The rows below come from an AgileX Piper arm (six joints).
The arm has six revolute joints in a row. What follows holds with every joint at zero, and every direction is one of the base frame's. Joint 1 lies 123.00 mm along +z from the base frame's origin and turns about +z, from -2.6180 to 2.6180 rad. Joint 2 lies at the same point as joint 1 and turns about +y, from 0.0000 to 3.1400 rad. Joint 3 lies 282.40 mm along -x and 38.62 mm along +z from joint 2 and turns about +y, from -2.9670 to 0.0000 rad. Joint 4 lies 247.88 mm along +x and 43.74 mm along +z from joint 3 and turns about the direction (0.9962, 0, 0.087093), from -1.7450 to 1.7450 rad. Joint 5 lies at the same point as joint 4 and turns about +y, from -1.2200 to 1.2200 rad. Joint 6 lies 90.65 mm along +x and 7.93 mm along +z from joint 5 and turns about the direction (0.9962, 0, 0.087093), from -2.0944 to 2.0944 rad. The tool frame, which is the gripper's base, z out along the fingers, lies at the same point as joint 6; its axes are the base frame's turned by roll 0.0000, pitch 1.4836 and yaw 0.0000 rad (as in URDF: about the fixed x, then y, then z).
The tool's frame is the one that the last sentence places.
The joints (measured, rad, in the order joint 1, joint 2, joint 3, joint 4, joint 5, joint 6), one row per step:
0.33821 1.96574 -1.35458 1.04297 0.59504 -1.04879
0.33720 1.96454 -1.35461 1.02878 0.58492 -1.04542
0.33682 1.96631 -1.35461 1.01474 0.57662 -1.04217
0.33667 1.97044 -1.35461 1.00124 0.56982 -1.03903
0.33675 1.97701 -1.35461 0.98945 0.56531 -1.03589
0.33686 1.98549 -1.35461 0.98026 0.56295 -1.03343
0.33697 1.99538 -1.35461 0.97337 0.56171 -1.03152
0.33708 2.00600 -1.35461 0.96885 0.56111 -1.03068
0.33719 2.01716 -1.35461 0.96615 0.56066 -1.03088
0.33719 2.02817 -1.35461 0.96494 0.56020 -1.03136
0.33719 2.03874 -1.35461 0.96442 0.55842 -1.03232
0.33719 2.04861 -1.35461 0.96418 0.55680 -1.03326
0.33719 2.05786 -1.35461 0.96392 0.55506 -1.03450
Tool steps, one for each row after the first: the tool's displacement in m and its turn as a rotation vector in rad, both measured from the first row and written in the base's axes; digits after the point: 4 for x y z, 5 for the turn. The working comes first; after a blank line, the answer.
Tool pose at each row, in the base's axes (x y z in m, rotation vector in rad; the steps are taken from these numbers as rounded here):
0.3861 0.1825 0.2024 -0.73757 2.29099 0.72472
0.3869 0.1812 0.2025 -0.74069 2.28967 0.70467
0.3876 0.1804 0.2013 -0.74565 2.29147 0.68710
0.3883 0.1797 0.1991 -0.75142 2.29576 0.67174
0.3890 0.1793 0.1960 -0.75723 2.30297 0.66030
0.3896 0.1792 0.1921 -0.76261 2.31228 0.65288
0.3903 0.1792 0.1876 -0.76701 2.32301 0.64830
0.3909 0.1793 0.1829 -0.77058 2.33407 0.64584
0.3915 0.1794 0.1781 -0.77353 2.34515 0.64462
0.3920 0.1796 0.1733 -0.77510 2.35595 0.64442
0.3927 0.1796 0.1688 -0.77566 2.36559 0.64328
0.3932 0.1797 0.1645 -0.77601 2.37458 0.64242
0.3937 0.1798 0.1605 -0.77665 2.38275 0.64123

0.0008 -0.0013 0.0001 -0.01228 -0.00938 -0.00369
0.0015 -0.0021 -0.0011 -0.02498 -0.01494 -0.00531
0.0022 -0.0028 -0.0033 -0.03764 -0.01735 -0.00570
0.0029 -0.0032 -0.0064 -0.04915 -0.01556 -0.00490
0.0035 -0.0033 -0.0103 -0.05895 -0.01029 -0.00325
0.0042 -0.0033 -0.0148 -0.06730 -0.00263 -0.00147
0.0048 -0.0032 -0.0195 -0.07425 0.00616 0.00033
0.0054 -0.0031 -0.0243 -0.08027 0.01545 0.00205
0.0059 -0.0029 -0.0291 -0.08515 0.02489 0.00308
0.0066 -0.0029 -0.0336 -0.08982 0.03294 0.00314
0.0071 -0.0028 -0.0379 -0.09400 0.04053 0.00314
0.0076 -0.0027 -0.0419 -0.09812 0.04727 0.00325

